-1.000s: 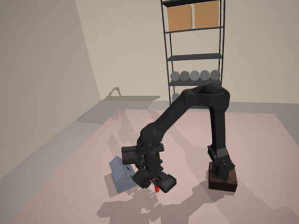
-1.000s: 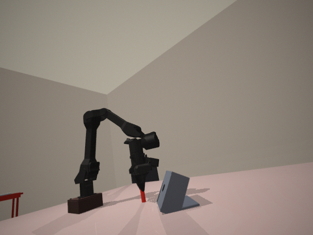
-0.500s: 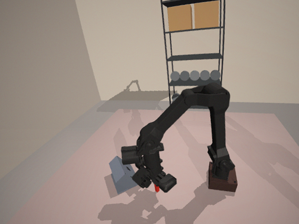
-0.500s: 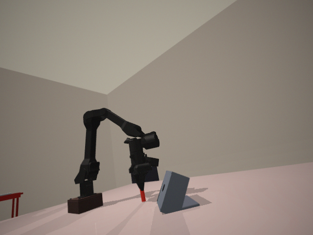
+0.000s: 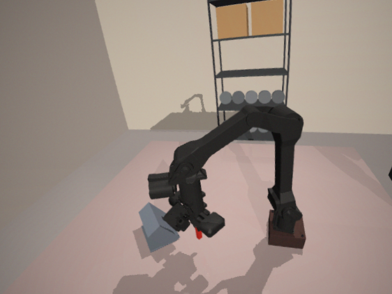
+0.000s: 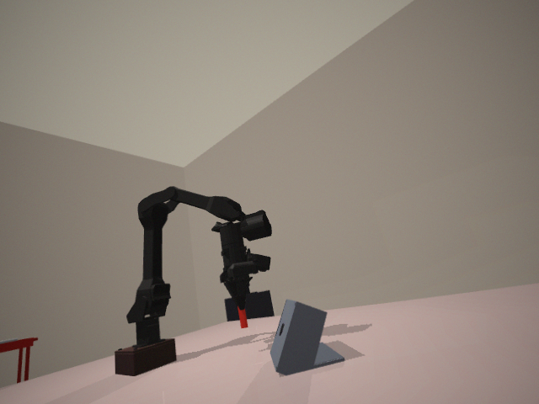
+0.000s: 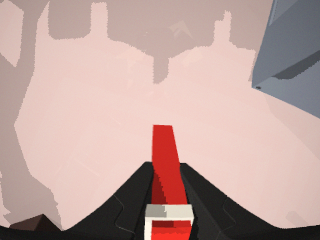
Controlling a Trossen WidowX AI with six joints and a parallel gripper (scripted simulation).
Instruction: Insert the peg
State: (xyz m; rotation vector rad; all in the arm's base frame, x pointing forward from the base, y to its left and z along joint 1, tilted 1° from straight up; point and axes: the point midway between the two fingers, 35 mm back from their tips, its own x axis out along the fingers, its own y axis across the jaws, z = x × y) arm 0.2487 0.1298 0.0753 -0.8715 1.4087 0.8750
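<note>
Now: the sloped grey panel 170 mm ahead of my gripper tip, 50 mm below it and 10 mm to the right of it. The rest, counted from my gripper tip: red peg: 20 mm above.
</note>
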